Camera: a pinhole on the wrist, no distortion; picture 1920 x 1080 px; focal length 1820.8 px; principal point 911.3 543.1 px. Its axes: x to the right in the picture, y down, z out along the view. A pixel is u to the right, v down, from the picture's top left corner.
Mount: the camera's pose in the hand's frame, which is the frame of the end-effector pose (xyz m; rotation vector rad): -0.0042 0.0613 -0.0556 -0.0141 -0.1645 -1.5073
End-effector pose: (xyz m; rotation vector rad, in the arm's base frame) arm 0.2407 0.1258 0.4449 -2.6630 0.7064 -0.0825
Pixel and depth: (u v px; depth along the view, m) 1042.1 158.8 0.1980
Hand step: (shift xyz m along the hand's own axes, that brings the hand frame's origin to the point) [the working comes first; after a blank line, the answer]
In the camera's frame: 0.0142 -0.0418 0.1980

-0.0647 0.0665 0.1380
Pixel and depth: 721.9 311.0 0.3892
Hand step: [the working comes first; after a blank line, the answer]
In the camera's frame: -0.0405 -0.0496 0.3892

-0.0945 0.1415 0.3199
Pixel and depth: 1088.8 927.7 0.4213
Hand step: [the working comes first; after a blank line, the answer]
In the camera's frame: 0.0411 0.0890 0.4213

0.0445 0.0733 0.3740
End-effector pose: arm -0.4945 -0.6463 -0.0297 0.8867 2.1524 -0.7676
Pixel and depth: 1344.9 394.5 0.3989
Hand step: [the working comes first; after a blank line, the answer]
In the camera's frame: 0.0950 -0.0326 0.3989

-0.0711 0.0093 0.3469
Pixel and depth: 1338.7 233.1 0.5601
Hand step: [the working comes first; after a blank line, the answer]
In the camera's frame: 0.1315 -0.0954 0.5601

-0.1476 -0.0130 0.5048
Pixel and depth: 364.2 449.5 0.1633
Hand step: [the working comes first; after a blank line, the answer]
In the camera's frame: -0.0491 -0.0084 0.1633

-0.0315 0.1276 0.0993
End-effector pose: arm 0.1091 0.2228 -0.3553 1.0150 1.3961 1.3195
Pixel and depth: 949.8 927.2 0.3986
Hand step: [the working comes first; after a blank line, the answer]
In the camera's frame: 0.0084 0.0841 0.3986

0.0401 0.1028 0.3473
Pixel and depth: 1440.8 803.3 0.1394
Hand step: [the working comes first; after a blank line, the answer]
In the camera's frame: 0.0405 0.0199 0.1394

0.0039 0.0379 0.0888
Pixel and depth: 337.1 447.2 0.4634
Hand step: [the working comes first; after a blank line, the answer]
In the camera's frame: -0.1461 -0.0244 0.4634

-0.0826 0.2562 0.3832
